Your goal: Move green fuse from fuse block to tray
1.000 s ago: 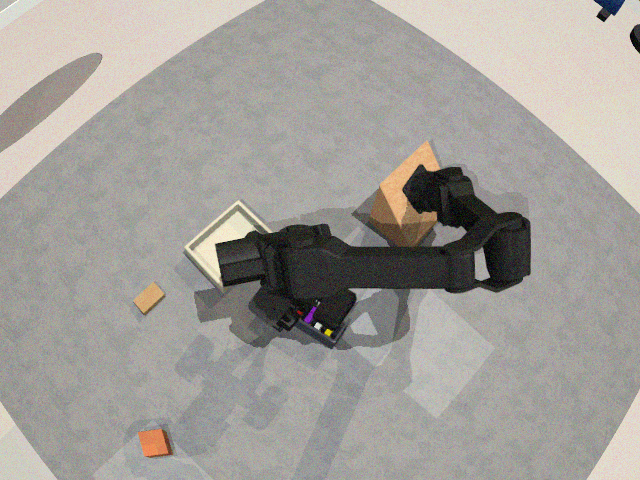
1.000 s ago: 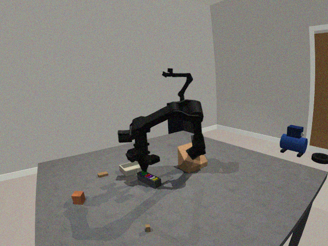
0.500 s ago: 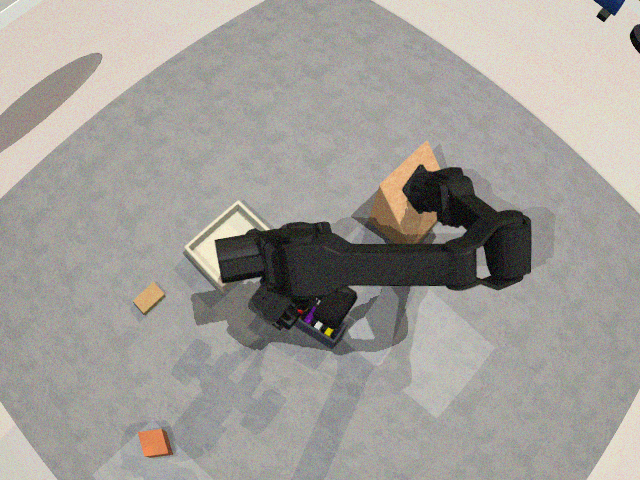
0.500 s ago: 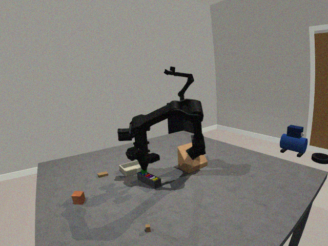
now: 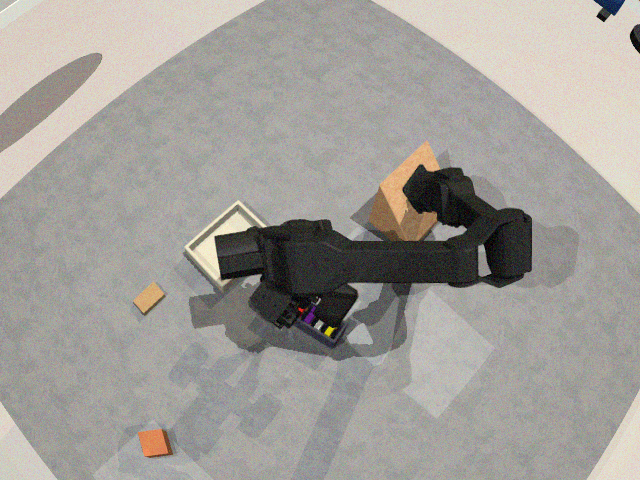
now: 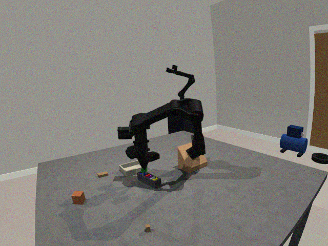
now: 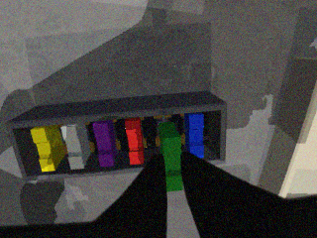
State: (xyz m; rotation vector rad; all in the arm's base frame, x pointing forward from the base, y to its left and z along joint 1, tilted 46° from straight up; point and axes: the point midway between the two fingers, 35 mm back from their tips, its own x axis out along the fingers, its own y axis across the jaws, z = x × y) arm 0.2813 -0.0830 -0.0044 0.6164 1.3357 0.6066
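My gripper tip is now 4 cm above the blue fuse and 2 cm to the left of it. From my gripper tip the other things lie so: green fuse 1 cm below; red fuse 4 cm below, 2 cm to the left; flat tan block 20 cm to the right, 14 cm ahead, 6 cm below.
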